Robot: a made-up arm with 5 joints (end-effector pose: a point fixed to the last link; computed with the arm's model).
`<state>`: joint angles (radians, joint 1 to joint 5).
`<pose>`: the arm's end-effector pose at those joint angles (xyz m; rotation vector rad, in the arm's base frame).
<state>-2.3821 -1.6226 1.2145 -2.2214 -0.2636</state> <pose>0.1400 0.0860 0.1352 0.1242 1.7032 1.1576</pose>
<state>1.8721 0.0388 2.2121 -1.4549 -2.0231</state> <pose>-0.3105 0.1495 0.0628 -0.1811 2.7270 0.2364</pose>
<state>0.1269 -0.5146 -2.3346 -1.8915 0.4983</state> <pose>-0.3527 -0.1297 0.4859 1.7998 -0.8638 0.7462</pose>
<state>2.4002 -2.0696 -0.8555 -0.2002 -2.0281</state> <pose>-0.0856 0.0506 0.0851 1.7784 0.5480 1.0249</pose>
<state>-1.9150 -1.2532 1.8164 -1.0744 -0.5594</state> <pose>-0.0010 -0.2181 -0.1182 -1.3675 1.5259 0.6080</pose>
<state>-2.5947 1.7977 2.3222 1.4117 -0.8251</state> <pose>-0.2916 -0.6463 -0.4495 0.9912 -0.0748 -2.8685</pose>
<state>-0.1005 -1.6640 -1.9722 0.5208 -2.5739</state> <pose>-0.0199 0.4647 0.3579 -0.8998 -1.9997 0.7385</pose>
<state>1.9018 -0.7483 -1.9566 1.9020 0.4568</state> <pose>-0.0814 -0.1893 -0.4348 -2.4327 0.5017 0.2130</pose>
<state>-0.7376 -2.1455 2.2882 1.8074 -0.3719</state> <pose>0.0957 -0.5414 0.7264 1.4321 -0.4091 2.3029</pose>
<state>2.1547 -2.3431 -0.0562 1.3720 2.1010</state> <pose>-0.4068 -0.2764 -0.5696 -1.6252 0.8573 1.6184</pose>
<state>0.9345 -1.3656 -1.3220 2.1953 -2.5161</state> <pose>-0.1974 0.1597 -0.3741 0.1095 1.4576 -1.4580</pose>
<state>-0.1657 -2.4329 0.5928 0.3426 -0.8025</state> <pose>-0.3502 -0.1065 0.1499 -0.5774 2.3232 -1.3675</pose>
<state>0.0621 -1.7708 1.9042 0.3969 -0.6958</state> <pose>-0.0615 -0.6125 0.2817 -0.9172 0.6301 -1.9347</pose>
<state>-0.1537 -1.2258 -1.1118 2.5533 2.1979</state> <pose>-0.0698 -0.2577 0.1854 -0.3999 0.0885 -2.2619</pose>
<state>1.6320 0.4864 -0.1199 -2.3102 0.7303</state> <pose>-0.4018 0.1882 0.2381 -0.5173 1.8104 0.5414</pose>
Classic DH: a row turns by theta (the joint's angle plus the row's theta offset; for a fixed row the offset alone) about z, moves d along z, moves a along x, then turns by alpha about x. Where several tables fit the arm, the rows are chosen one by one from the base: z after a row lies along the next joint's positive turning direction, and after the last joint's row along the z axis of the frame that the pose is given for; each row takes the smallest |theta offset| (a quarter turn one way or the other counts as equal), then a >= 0, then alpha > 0; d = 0 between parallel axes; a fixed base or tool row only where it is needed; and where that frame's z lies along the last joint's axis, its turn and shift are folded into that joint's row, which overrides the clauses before.
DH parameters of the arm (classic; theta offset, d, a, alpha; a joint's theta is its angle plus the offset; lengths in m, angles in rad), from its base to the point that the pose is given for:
base (fixed): 0 0.054 0 1.5708
joint 1: 1.3615 0 0.3466 0
joint 2: -1.3615 0.084 -0.007 1.5708
joint 3: 0 0.279 0.175 1.5708
joint 4: -1.5708 0.012 0.077 1.5708
joint 5: 1.5708 -0.187 0.351 1.5708
tool (fixed): -1.5708 -0.032 0 0

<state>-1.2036 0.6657 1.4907 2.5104 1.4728</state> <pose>0.2536 0.0552 -0.0330 0.9995 2.0068 0.5444</pose>
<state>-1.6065 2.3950 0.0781 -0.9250 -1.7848</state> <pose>0.2019 -0.1110 0.0152 1.2771 -1.2680 1.4171</pose>
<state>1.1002 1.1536 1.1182 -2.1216 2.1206</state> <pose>-0.2126 -0.3978 0.2211 -1.2380 -0.3447 2.3977</pose>
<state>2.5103 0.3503 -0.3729 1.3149 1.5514</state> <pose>-0.0706 -0.1120 0.3197 -1.5448 -1.0822 -1.3876</pose>
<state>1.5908 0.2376 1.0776 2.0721 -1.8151</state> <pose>0.2415 -0.5073 0.4515 2.7734 0.6152 0.1001</pose>
